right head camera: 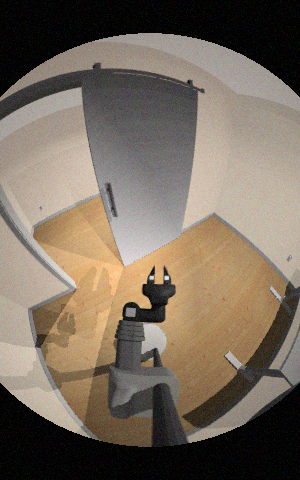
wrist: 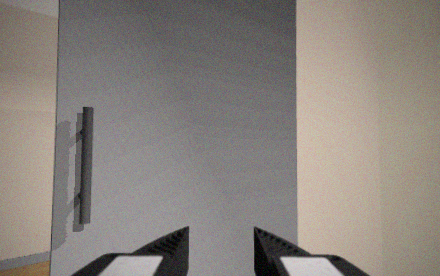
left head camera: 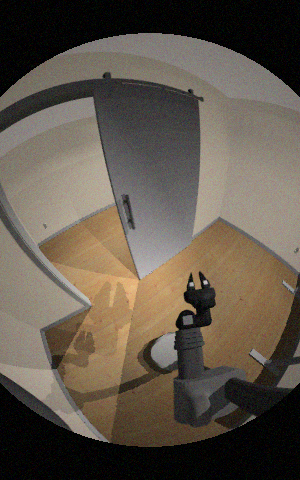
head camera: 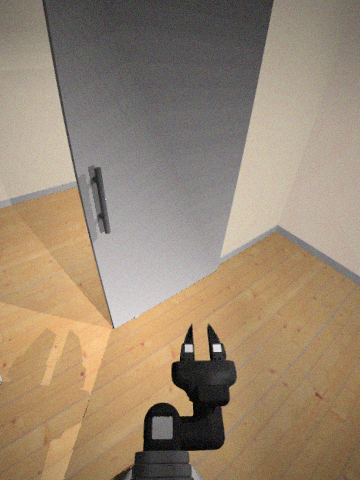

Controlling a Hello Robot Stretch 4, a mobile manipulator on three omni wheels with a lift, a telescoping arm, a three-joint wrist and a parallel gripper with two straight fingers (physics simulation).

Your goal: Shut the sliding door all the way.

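Seen in the pictures: gripper, fingertip midpoint: [right head camera: 158, 265] [wrist: 221, 247] [left head camera: 194, 272] [head camera: 199, 325]; robot's base, origin of the base link: [right head camera: 145, 340] [left head camera: 171, 350].
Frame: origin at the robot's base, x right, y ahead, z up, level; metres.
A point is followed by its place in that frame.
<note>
The grey sliding door [head camera: 160, 130] {x -0.035, y 1.166, z 1.256 m} [left head camera: 155, 165] {x -0.034, y 1.167, z 1.309 m} [right head camera: 145, 150] {x -0.009, y 1.185, z 1.345 m} [wrist: 190, 100] {x -0.018, y 1.179, z 1.238 m} hangs from a dark rail and stands open, with the doorway opening to its left. Its dark vertical bar handle [head camera: 102, 200] {x -0.260, y 0.921, z 1.038 m} [left head camera: 128, 212] {x -0.272, y 0.919, z 1.030 m} [right head camera: 111, 200] {x -0.265, y 0.920, z 1.029 m} [wrist: 86, 165] {x -0.258, y 0.921, z 1.016 m} is near the door's left edge. My gripper [head camera: 200, 327] {x 0.090, y 0.396, z 0.997 m} [left head camera: 196, 275] {x 0.090, y 0.396, z 0.997 m} [right head camera: 159, 270] {x 0.090, y 0.396, z 0.997 m} [wrist: 221, 247] {x 0.090, y 0.396, z 0.997 m} is open and empty, pointing toward the door. It is in front of the door panel and to the right of the handle, apart from both. In the wrist view the handle is left of the fingers.
The dark rail [left head camera: 55, 97] {x -0.569, y 0.859, z 1.993 m} [right head camera: 45, 86] runs left above the doorway. A wall end with a grey baseboard juts out at the left. Another wall [head camera: 330, 150] {x 1.399, y 1.989, z 0.996 m} meets the door's wall in a corner at the right. A dark structure with white-ended feet [left head camera: 260, 357] [right head camera: 234, 361] is at the lower right.
</note>
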